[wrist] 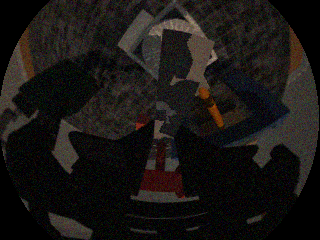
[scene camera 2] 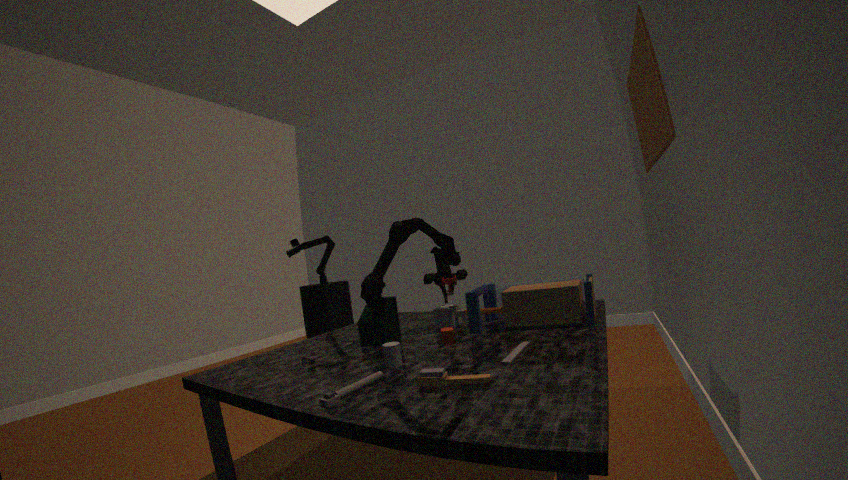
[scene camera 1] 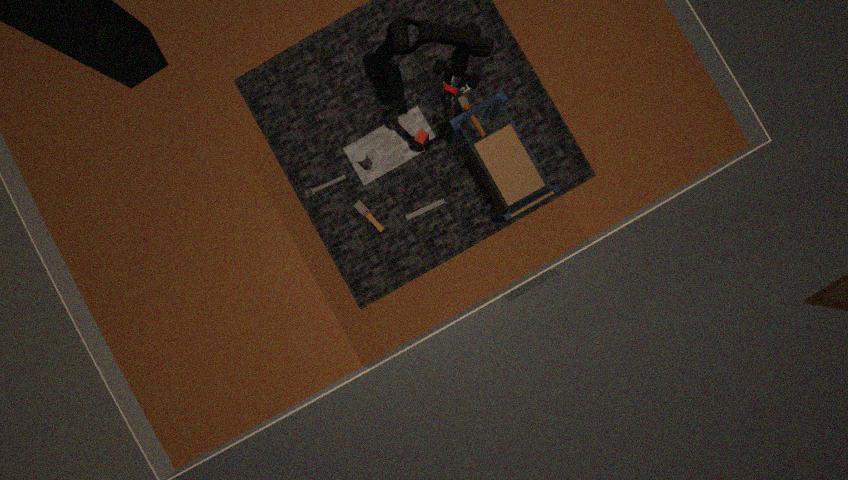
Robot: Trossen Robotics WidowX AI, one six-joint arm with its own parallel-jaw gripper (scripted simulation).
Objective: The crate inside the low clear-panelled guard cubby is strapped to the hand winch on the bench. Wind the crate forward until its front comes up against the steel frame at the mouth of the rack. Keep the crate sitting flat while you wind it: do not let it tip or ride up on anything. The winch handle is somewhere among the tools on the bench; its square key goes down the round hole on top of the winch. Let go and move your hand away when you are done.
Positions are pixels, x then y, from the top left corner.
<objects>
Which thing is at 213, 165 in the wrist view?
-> My gripper.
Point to a wooden-handled tool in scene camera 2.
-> At 437, 376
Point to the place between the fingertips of my gripper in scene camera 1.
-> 451, 93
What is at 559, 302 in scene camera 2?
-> A clear-panelled rack.
</objects>
